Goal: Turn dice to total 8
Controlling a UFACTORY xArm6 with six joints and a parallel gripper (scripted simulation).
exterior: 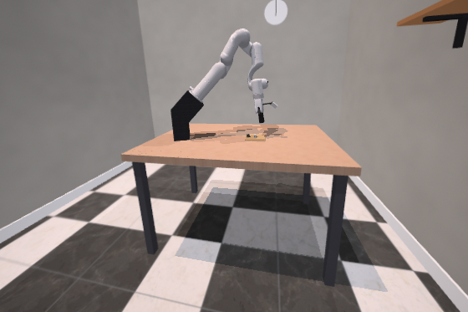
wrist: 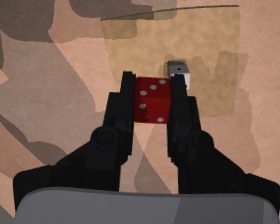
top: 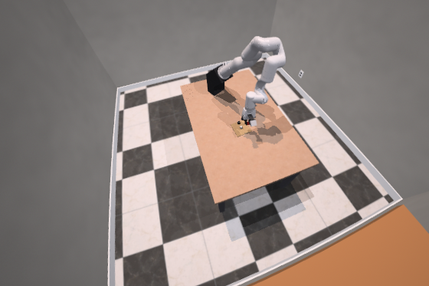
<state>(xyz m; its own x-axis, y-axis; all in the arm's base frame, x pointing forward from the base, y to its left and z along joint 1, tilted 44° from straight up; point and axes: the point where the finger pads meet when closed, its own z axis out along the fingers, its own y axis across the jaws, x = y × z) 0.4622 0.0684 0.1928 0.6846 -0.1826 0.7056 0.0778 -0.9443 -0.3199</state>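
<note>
The white die is 11 cm below my hand, 4 cm to the right of it and 3 cm behind it. Also, from my hand: tan mat: 12 cm below, 4 cm to the right, 3 cm behind; then red die: 1 cm below.
</note>
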